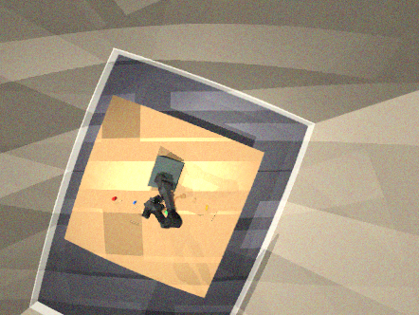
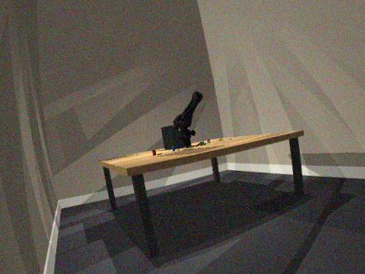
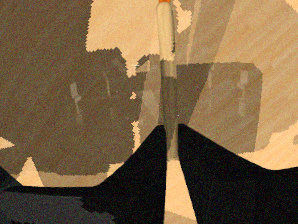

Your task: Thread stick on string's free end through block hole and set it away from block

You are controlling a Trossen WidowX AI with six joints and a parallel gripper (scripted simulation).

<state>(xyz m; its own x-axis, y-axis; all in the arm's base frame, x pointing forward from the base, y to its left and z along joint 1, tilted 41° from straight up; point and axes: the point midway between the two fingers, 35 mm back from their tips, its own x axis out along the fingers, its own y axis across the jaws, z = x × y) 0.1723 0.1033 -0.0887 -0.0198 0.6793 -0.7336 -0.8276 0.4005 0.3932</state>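
Right now the thin wooden stick is 30 mm to the left of my gripper tip, 20 mm ahead of it and 10 mm above it. Also, from my gripper tip: round button (170 mm to the left, 100 mm behind, 10 mm above); then blue object (160 mm to the right, 110 mm ahead, 20 mm above); then green block (100 mm to the left, 70 mm ahead, 20 mm above).
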